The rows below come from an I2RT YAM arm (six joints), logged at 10 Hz.
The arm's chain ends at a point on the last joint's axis. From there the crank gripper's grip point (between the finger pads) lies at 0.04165 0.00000 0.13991 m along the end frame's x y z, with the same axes.
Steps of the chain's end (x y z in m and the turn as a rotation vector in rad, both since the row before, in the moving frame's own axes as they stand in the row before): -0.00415, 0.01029, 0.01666, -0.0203, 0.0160, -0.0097; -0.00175, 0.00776, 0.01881, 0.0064, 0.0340, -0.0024; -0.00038, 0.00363, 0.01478, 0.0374, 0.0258, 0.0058; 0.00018, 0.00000, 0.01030, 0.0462, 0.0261, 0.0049; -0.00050, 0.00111, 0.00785, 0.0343, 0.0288, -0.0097
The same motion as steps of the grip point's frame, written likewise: -0.00191, 0.01271, 0.01595, -0.0203, 0.0160, -0.0097; 0.00298, 0.00676, 0.01731, 0.0064, 0.0340, -0.0024; 0.00323, -0.00133, 0.01357, 0.0374, 0.0258, 0.0058; 0.00383, -0.00622, 0.00902, 0.0462, 0.0261, 0.0049; 0.00349, -0.00409, 0.00650, 0.0343, 0.0288, -0.0097
